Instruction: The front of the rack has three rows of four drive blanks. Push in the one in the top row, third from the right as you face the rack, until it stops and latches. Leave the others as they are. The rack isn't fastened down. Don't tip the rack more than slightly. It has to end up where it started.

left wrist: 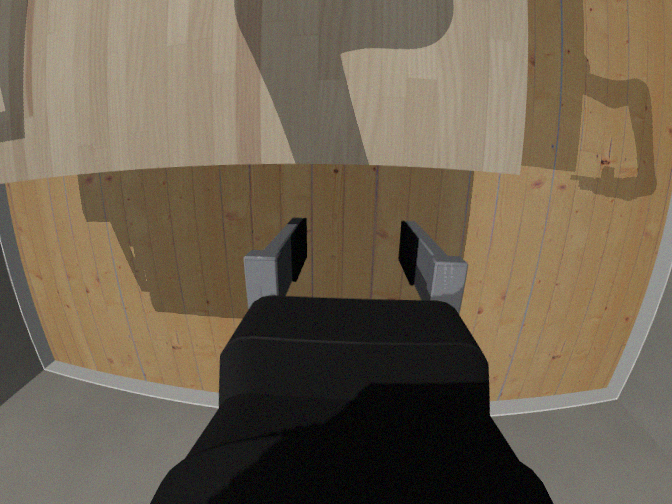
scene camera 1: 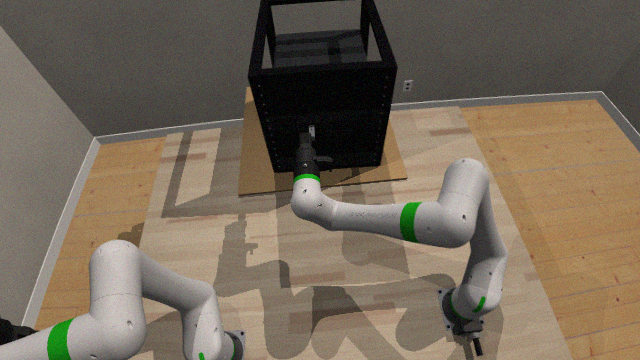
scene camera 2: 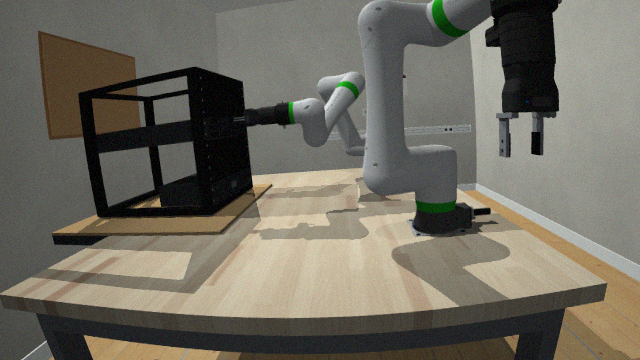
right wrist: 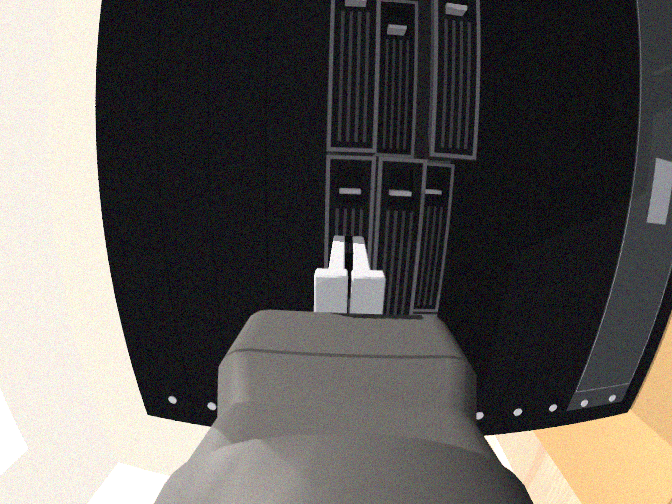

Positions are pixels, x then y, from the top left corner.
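In the left wrist view the black rack is out of frame, yet scene camera 1 [347, 82] shows it, and so do scene camera 2 and the right wrist view. On the rack, [right wrist: 549, 288] and [scene camera 2: 223, 161] are one and the same spot.
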